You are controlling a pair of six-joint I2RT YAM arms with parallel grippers.
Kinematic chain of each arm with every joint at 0, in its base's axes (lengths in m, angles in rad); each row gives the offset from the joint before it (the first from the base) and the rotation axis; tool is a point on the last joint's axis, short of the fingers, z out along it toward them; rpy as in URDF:
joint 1: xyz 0 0 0.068 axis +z
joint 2: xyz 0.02 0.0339 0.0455 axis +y
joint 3: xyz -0.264 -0.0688 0 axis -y
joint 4: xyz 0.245 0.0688 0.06 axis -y
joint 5: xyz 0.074 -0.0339 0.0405 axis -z
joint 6: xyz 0.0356 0 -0.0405 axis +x
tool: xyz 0 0 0 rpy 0 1.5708 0
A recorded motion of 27 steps. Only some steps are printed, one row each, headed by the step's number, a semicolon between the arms.
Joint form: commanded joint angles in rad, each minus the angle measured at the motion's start. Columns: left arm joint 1, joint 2, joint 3, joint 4, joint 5, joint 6; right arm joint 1, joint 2, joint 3, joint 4, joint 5, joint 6.
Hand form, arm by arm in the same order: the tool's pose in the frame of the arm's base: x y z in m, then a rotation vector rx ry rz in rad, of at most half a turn. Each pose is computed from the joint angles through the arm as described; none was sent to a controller.
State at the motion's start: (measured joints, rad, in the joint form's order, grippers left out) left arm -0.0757 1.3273 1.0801 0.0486 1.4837 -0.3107; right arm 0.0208 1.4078 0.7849 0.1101 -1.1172 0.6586
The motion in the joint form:
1: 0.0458 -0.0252 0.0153 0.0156 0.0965 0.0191; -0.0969 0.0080 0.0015 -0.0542 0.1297 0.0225
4: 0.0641 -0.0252 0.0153 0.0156 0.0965 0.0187; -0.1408 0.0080 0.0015 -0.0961 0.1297 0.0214
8: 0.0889 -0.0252 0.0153 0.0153 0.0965 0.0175; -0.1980 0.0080 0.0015 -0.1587 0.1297 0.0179
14: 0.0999 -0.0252 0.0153 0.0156 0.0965 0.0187; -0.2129 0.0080 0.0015 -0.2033 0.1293 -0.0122
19: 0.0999 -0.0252 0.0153 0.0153 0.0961 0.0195; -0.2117 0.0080 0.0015 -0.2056 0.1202 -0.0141
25: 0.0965 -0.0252 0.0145 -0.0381 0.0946 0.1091; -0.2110 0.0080 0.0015 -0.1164 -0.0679 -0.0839
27: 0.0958 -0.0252 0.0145 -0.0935 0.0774 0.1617; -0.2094 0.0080 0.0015 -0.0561 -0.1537 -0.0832
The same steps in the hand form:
1: 0.2737 -0.0438 0.3660 1.0060 1.5092 -1.5495; 0.2927 0.0075 0.2278 0.2019 2.1535 1.4031
4: 0.2745 -0.0388 0.3660 0.9893 1.5147 -1.5371; 0.2905 -0.0051 0.2246 0.2794 2.1666 1.3896
8: 0.2754 -0.0320 0.3660 0.9662 1.5225 -1.5208; 0.2863 -0.0211 0.2199 0.3857 2.1848 1.3745
14: 0.2757 -0.0289 0.3660 0.9572 1.5244 -1.5120; 0.2833 -0.0248 0.2167 0.4030 2.2054 1.3644
19: 0.2757 -0.0289 0.3660 0.9572 1.5242 -1.5114; 0.2830 -0.0242 0.2167 0.3956 2.2062 1.3750
25: 0.2750 -0.0299 0.3618 0.9808 1.4990 -1.4879; 0.2841 -0.0211 0.2267 0.1153 2.1027 1.5099
27: 0.2747 -0.0301 0.3577 0.9671 1.5089 -1.4762; 0.2849 -0.0197 0.2326 0.0018 2.0459 1.5728

